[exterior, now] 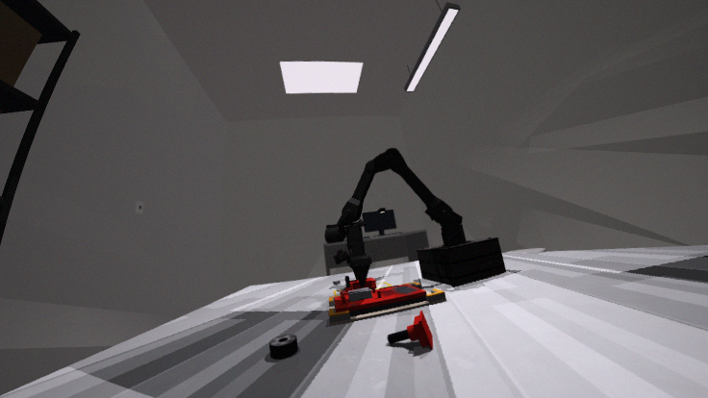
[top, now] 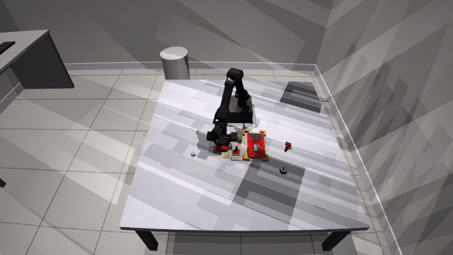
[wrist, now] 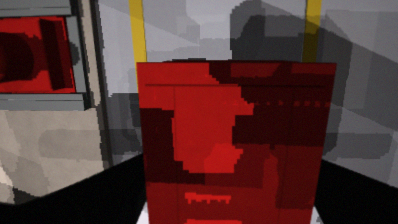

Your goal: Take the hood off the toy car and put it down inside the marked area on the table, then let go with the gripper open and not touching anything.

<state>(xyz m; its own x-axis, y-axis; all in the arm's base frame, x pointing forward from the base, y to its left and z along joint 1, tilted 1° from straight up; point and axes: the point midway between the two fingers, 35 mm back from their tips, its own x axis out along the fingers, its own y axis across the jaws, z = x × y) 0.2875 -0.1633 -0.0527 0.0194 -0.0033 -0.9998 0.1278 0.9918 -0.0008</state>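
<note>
The red hood is 10 mm above my gripper tip. Round my gripper tip: small grey piece 50 mm ahead, 190 mm to the right; black wheel 220 mm ahead, 350 mm to the left.
</note>
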